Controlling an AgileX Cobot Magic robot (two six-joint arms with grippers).
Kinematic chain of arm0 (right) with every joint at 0, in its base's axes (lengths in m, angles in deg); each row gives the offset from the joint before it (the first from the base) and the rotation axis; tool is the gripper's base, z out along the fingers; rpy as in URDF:
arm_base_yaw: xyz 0 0 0.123 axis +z
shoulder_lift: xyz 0 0 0 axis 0.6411 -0.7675 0
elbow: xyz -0.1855 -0.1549 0.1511 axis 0.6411 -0.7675 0
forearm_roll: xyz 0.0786 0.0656 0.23 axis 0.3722 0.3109 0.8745
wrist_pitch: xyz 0 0 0 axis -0.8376 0.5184 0.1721
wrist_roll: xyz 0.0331 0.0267 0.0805 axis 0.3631 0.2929 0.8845
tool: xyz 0 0 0 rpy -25.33 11.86 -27.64
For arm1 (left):
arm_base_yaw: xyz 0 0 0.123 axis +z
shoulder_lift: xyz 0 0 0 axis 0.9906 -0.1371 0
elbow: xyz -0.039 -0.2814 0.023 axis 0.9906 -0.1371 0
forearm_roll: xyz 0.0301 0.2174 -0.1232 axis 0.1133 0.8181 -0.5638
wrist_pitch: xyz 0 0 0 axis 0.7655 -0.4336 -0.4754
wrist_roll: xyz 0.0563 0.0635 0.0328 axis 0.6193 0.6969 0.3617
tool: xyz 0 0 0 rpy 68.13 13.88 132.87
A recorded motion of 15 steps. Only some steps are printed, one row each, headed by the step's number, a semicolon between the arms.
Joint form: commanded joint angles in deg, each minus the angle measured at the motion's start. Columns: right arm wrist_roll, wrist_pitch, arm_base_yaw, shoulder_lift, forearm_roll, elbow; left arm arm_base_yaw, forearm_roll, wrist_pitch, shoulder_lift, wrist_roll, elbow.
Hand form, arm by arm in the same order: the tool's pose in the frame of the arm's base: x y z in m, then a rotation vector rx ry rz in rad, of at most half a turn. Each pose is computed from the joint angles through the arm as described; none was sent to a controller.
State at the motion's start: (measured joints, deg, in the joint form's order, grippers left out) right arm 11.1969 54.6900 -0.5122 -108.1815 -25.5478 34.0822; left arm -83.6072 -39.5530 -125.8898 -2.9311 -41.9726 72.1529
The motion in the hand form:
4: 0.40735 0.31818 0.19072 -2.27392 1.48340 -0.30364; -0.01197 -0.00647 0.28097 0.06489 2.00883 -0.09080
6: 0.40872 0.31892 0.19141 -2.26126 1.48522 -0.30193; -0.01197 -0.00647 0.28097 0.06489 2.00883 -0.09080
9: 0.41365 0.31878 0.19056 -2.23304 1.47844 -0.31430; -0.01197 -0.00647 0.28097 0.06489 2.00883 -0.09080
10: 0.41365 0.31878 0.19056 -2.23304 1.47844 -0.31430; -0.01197 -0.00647 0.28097 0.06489 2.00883 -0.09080
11: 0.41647 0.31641 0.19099 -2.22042 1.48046 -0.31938; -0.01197 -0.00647 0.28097 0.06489 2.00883 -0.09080
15: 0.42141 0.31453 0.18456 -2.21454 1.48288 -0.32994; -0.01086 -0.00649 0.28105 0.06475 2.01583 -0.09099
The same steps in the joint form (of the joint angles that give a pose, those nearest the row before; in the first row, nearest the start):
4: 1.66 -0.17 -0.57 -2.29 -0.86 4.81; 0.29 -0.46 0.34 1.32 -0.34 -0.06
6: 1.89 -0.40 -0.63 -2.52 -0.69 5.33; 0.29 -0.46 0.34 1.32 -0.34 -0.06
9: 2.12 -2.00 -0.97 -3.04 -0.86 5.85; 0.29 -0.46 0.34 1.32 -0.34 -0.06
10: 2.12 -2.00 -0.97 -3.04 -0.86 5.85; 0.29 -0.46 0.34 1.32 -0.34 -0.06
11: 2.12 -2.58 -1.37 -3.04 -0.86 5.85; 0.29 -0.46 0.34 1.32 -0.34 -0.06
15: 2.12 -3.55 -1.83 -3.95 -1.20 6.07; 0.29 -0.46 0.34 0.92 -0.34 -0.06

